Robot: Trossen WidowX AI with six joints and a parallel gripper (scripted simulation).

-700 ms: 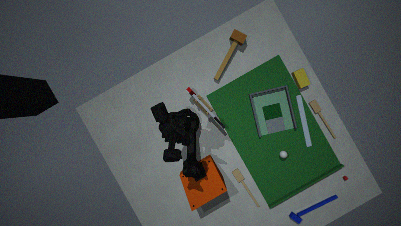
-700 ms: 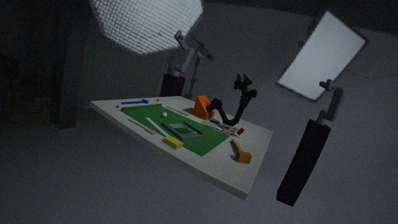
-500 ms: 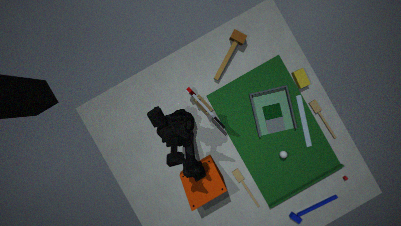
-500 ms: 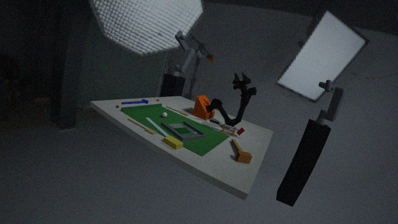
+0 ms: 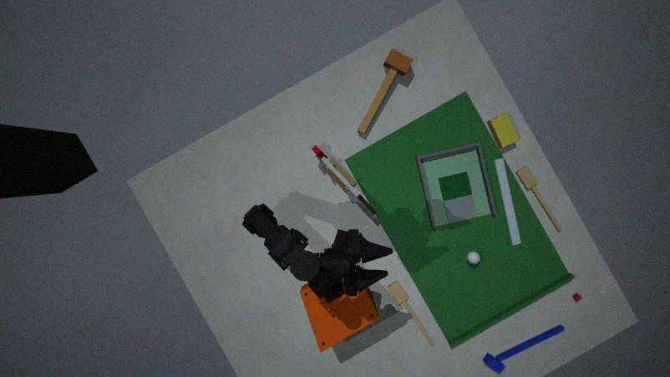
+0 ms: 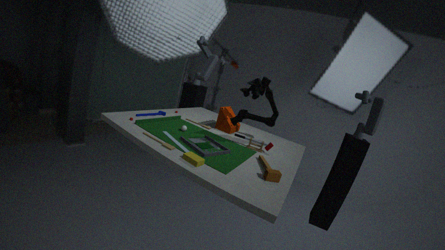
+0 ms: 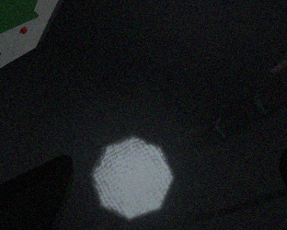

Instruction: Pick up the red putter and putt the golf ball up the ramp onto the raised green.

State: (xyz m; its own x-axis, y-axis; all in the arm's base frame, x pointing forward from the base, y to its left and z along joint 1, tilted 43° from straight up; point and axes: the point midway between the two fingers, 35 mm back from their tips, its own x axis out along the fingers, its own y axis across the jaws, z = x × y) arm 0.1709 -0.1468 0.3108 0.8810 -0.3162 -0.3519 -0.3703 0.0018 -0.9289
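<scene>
The red putter lies 200 mm to the left of my gripper tip and 360 mm below it. From my gripper tip the other things lie so: white golf ball 250 mm ahead, 250 mm to the right, 390 mm below; then small wooden rack 220 mm to the left, 380 mm below; then white strip 450 mm ahead, 160 mm to the right, 410 mm below.
</scene>
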